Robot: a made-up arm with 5 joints.
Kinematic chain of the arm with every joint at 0, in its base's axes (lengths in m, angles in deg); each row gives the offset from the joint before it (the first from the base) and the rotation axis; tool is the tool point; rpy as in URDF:
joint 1: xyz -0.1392 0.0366 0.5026 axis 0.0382 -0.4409 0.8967
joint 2: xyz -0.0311 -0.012 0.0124 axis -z
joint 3: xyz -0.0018 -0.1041 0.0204 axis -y
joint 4: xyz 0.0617 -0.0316 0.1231 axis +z
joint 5: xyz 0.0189 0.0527 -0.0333 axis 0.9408 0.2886 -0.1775
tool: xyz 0.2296 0.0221 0.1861 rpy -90 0 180
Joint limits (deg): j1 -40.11..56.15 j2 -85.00..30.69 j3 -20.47..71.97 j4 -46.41..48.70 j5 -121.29..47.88
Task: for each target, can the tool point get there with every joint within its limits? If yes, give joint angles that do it. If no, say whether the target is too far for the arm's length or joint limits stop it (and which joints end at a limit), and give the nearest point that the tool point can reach.
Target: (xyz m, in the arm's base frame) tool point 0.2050 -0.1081 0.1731
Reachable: no: joint limits stop it (at a limit: joint 1, joint 3, joint 4) | nearest point 0.1108 -0.0674 0.3135 | short by 0.174 m
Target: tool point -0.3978 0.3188 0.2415
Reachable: no: joint limits stop it (at a limit: joint 1, joint 2, joint 3, joint 5) | nearest point -0.3386 0.2705 0.3547 | short by 0.137 m
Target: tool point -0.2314 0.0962 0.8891
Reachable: yes | joints 0.38 -12.89 45.32 18.95 -21.19
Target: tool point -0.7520 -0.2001 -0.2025
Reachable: no: too far | nearest point -0.3618 0.0285 0.3622 | short by 0.723 m
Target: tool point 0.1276 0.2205 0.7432
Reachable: yes | joints -29.20 -61.69 -4.64 0.67 -19.20
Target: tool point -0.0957 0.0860 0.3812
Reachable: no: joint limits stop it (at a limit: joint 1, joint 2, joint 3, joint 4, joint 5) | nearest point -0.0508 0.1232 0.4199 | short by 0.070 m
